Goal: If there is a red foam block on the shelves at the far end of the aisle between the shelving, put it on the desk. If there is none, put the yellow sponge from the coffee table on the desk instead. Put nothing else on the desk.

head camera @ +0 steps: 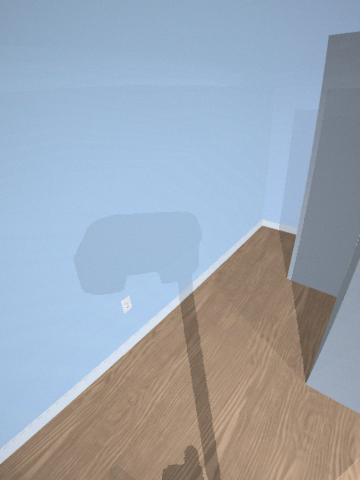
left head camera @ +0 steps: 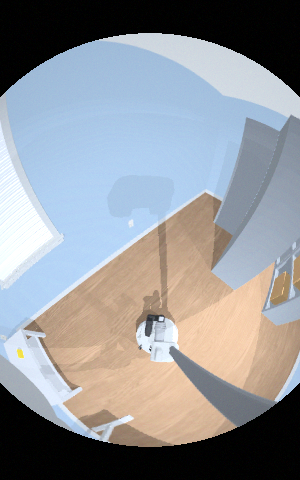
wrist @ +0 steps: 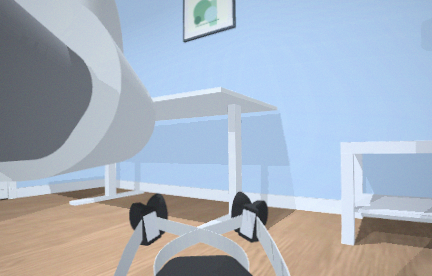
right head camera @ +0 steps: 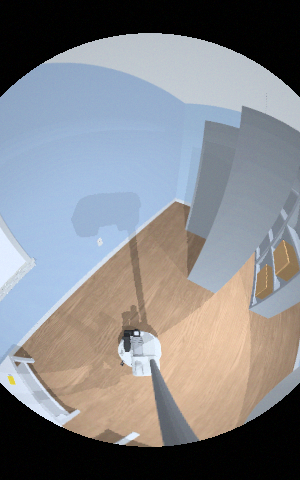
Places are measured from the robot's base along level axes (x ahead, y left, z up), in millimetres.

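Pixels of known places: gripper, fingertip midpoint: (left head camera: 144, 350) (wrist: 199, 208) (right head camera: 127, 366).
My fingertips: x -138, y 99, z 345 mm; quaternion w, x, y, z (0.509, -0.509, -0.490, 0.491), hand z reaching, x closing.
Observation:
Behind a point stands the place of what it marks.
The yellow sponge (left head camera: 20, 353) @(x -701, y 1348, z 456 mm) (right head camera: 11, 380) lies on the white coffee table (left head camera: 37, 365) @(x -708, y 1106, z 408 mm) (right head camera: 25, 400) (wrist: 390, 147) @(x -866, y 914, z 396 mm), at the lower left in both side head views. The white desk (wrist: 200, 100) @(x -1356, y 163, z 667 mm) stands against the wall in the wrist view; part of its top is hidden by a grey-white robot part. My gripper (wrist: 199, 208) @(x -138, y 99, z 345 mm) is open, its two dark fingertips well apart with nothing between them, away from the desk and coffee table. No red foam block shows; the shelf fronts of the nearer grey units are turned away.
Tall grey shelving panels (head camera: 330, 165) (left head camera: 255, 225) @(x 787, y -746, z 939 mm) (right head camera: 220, 210) @(x 823, y -703, z 1067 mm) stand to the right. Beyond them is a shelf unit (left head camera: 285, 317) @(x -52, y -1749, z 259 mm) (right head camera: 270, 308) @(x -5, y -1693, z 220 mm) with cardboard boxes (left head camera: 281, 289) (right head camera: 286, 260). A blue wall (head camera: 125, 150) @(x 1403, y 304, z 1323 mm) runs along the left, with a window (left head camera: 22, 200) @(x 557, y 1003, z 1258 mm) in it.

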